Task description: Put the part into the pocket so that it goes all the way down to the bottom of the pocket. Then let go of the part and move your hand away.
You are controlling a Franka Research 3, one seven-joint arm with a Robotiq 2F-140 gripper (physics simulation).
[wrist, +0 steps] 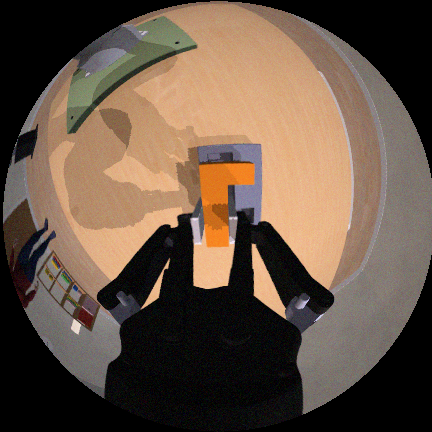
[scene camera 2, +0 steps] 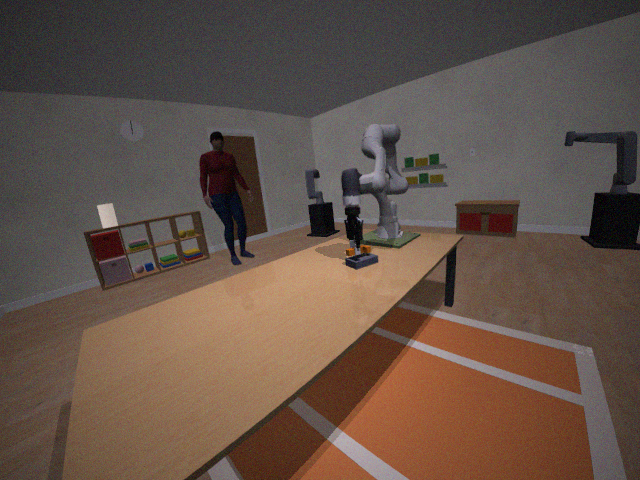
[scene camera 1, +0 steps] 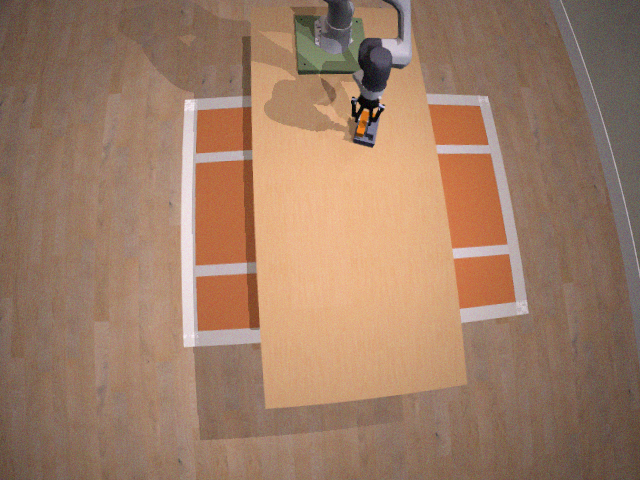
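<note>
The orange L-shaped part (scene camera 1: 362,124) (scene camera 2: 366,249) (wrist: 215,185) is held between the fingers of my gripper (scene camera 1: 366,119) (wrist: 216,206), which is shut on its long arm. The grey-blue block with the pocket (scene camera 1: 366,142) (scene camera 2: 361,261) (wrist: 252,155) sits on the table below the part. In the wrist view the part covers much of the block, and a dark piece of the pocket shows past its far edge and another at its right. In scene camera 2 the part shows above the block's top. The pocket's bottom is hidden, and I cannot tell whether part and block touch.
The block stands on the long wooden table (scene camera 1: 351,258) (scene camera 2: 232,330). The green base plate (scene camera 1: 305,64) (scene camera 2: 408,239) (wrist: 170,37) of the arm is behind the gripper. A person (scene camera 2: 222,180) stands on the floor beyond the table, near a shelf unit (scene camera 2: 202,235).
</note>
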